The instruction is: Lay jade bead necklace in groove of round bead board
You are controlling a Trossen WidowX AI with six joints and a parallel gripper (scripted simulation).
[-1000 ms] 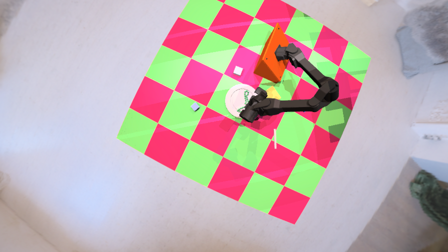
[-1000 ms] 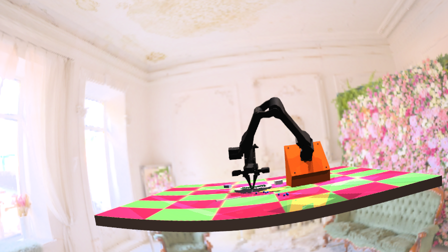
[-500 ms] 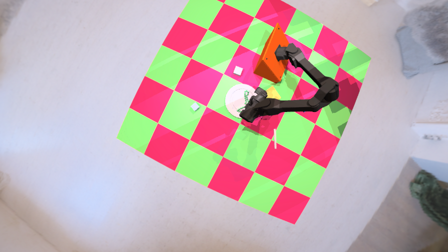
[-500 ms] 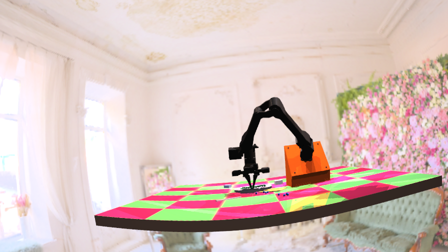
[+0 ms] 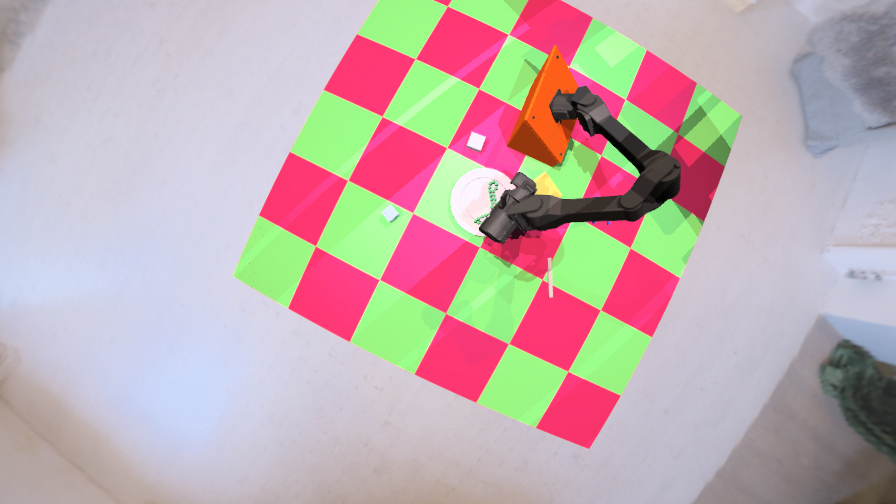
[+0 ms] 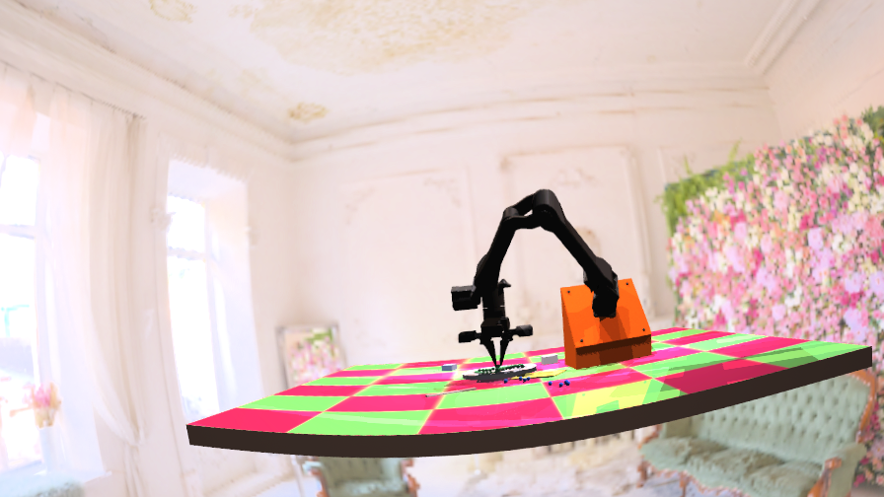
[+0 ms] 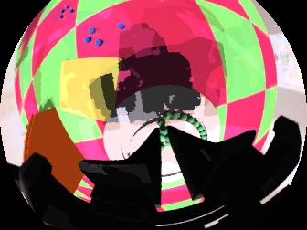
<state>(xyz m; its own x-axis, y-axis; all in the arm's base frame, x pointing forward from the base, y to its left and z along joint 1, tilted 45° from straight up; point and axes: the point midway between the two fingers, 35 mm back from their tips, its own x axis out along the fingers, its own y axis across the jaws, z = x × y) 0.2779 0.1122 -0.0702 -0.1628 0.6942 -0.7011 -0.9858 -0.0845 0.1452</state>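
Now: gripper tip 5 cm to the left of the round bead board and 2 cm above it. The rest, counted from my gripper tip: white cube 17 cm to the right, 13 cm behind, 2 cm below; thin white stick 24 cm to the left, 8 cm ahead, 3 cm below; yellow patch 11 cm behind, 7 cm to the left, 3 cm below.
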